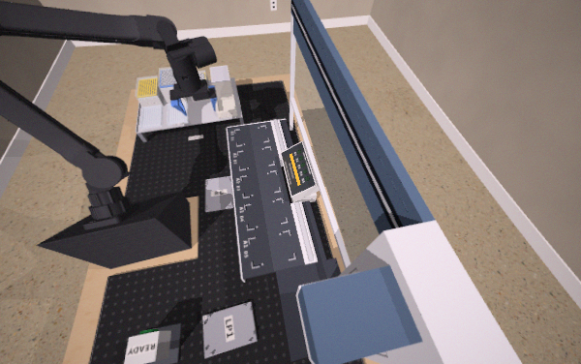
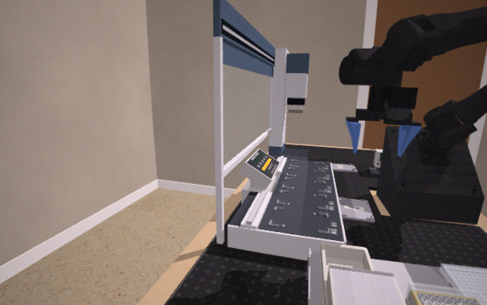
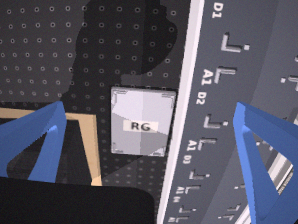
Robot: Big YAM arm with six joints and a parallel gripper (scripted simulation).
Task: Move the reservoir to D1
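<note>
Right now my hand is 8 cm short of the white block, 35 cm to the right of it and 12 cm above it. Round my hand: shelf 9 cm behind, 28 cm to the left, 19 cm below; then pipetting head 22 cm ahead, 70 cm to the right, 15 cm above.
</note>
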